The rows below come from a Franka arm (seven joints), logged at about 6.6 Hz.
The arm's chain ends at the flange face. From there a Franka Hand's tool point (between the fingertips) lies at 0.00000 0.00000 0.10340 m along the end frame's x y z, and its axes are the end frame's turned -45 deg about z.
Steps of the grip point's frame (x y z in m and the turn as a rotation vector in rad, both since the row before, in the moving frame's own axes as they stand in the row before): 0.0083 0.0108 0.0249 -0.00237 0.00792 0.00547; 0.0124 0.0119 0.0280 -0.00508 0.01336 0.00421; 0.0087 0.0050 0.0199 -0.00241 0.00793 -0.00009; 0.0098 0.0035 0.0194 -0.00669 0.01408 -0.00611; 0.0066 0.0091 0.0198 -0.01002 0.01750 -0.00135
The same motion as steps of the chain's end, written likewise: 0.0128 0.0022 0.0249 0.00392 0.00728 0.00547; 0.0158 0.0002 0.0280 0.00585 0.01304 0.00421; 0.0089 -0.0022 0.0199 0.00390 0.00731 -0.00009; 0.0079 -0.0039 0.0194 0.00523 0.01469 -0.00611; 0.0091 0.0023 0.0198 0.00529 0.01946 -0.00135
